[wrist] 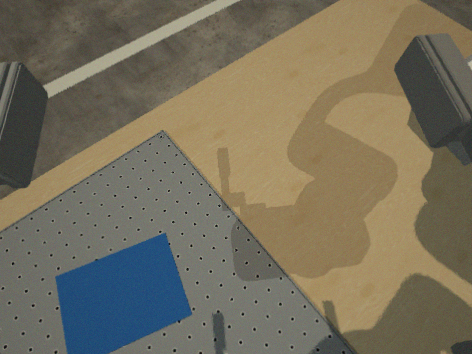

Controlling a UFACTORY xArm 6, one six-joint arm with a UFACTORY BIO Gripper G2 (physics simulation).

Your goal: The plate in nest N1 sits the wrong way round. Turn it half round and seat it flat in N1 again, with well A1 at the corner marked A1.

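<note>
My gripper (225, 112) is open, with one finger at the left edge and the other at the upper right of the wrist view, and nothing is between them. It hangs above the wooden table top (260, 105) and the far corner of a grey perforated board (131, 212). The plate, nest N1 and the corner mark A1 do not show in the wrist view.
A flat blue rectangle (122, 295) lies on the board at the lower left. Shadows of the arm fall across table and board. Beyond the table edge is a dark floor (100, 35) with a pale stripe (135, 47). A dark object is cut off at the lower right corner.
</note>
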